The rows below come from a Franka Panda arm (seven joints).
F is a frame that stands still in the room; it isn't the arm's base.
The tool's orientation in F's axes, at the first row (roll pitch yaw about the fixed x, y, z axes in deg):
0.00, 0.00, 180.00
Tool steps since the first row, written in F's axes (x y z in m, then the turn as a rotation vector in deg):
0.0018, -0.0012, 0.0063, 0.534, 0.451, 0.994
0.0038, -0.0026, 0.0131, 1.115, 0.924, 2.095
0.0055, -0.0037, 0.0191, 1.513, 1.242, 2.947
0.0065, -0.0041, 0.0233, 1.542, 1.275, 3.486
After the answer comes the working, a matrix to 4 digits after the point.
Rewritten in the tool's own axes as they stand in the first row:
-0.0018, 0.0012, 0.0063, -0.534, -0.451, 0.994
-0.0038, 0.0026, 0.0131, -1.115, -0.924, 2.095
-0.0055, 0.0037, 0.0191, -1.513, -1.242, 2.947
-0.0065, 0.0041, 0.0233, -1.542, -1.275, 3.486

The tool's axes in the first row as the columns of a matrix, in F's axes (rounded; the answer above uses it unrounded):
-1.0000, 0.0000, 0.0000
0.0000, -1.0000, 0.0000
0.0000, 0.0000, 1.0000

